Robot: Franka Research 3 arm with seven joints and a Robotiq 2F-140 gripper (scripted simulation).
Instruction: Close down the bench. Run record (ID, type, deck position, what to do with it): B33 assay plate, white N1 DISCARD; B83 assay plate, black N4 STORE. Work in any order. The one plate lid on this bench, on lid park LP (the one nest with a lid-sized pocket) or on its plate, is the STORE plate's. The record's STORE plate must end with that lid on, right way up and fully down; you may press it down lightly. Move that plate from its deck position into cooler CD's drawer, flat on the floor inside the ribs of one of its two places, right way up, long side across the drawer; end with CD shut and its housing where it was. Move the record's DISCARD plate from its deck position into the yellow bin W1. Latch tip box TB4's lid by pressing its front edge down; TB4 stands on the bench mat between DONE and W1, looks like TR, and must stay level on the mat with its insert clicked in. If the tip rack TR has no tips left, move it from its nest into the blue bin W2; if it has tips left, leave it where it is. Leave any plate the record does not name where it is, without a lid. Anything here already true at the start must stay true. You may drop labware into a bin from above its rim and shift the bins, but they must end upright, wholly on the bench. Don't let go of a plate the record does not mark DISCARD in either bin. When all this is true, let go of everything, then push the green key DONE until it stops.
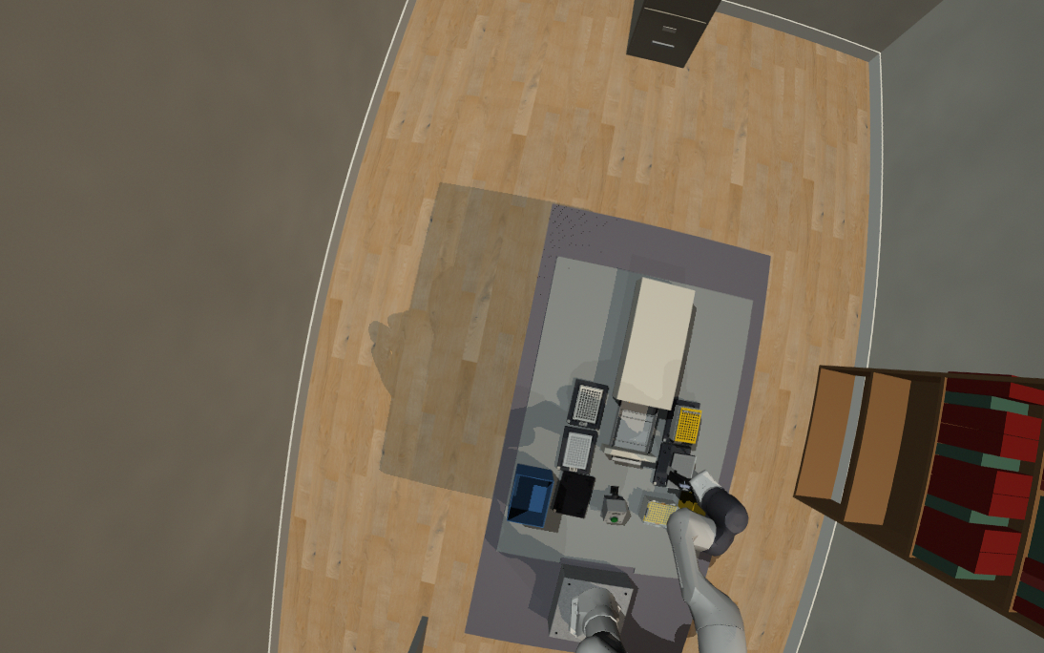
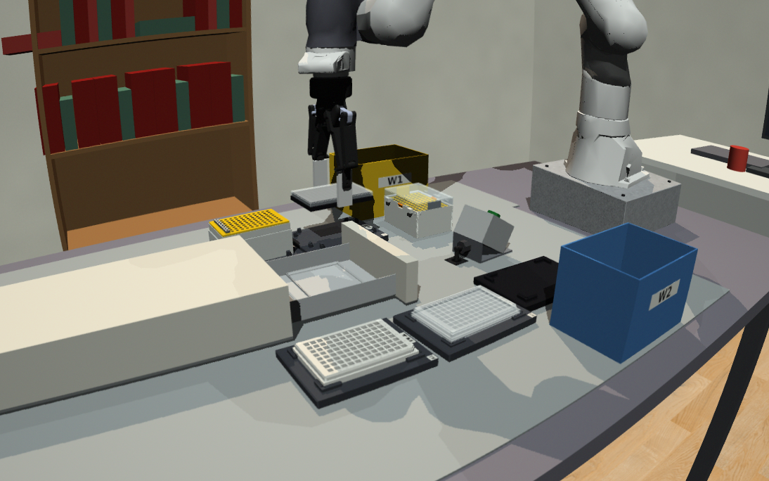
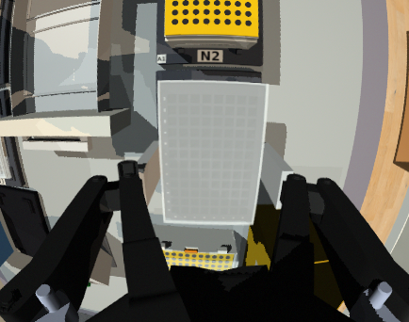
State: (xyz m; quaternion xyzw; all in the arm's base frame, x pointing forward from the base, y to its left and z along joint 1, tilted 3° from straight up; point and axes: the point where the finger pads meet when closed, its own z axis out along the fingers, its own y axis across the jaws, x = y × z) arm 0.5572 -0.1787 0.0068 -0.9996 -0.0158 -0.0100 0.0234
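The cooler drawer lies 14 cm ahead of my hand, 19 cm to the left of it and 8 cm below it. From my hand the other things lie so: black plate (2 cm below); then clear plate lid (1 cm below); then nest N4 (10 cm below).
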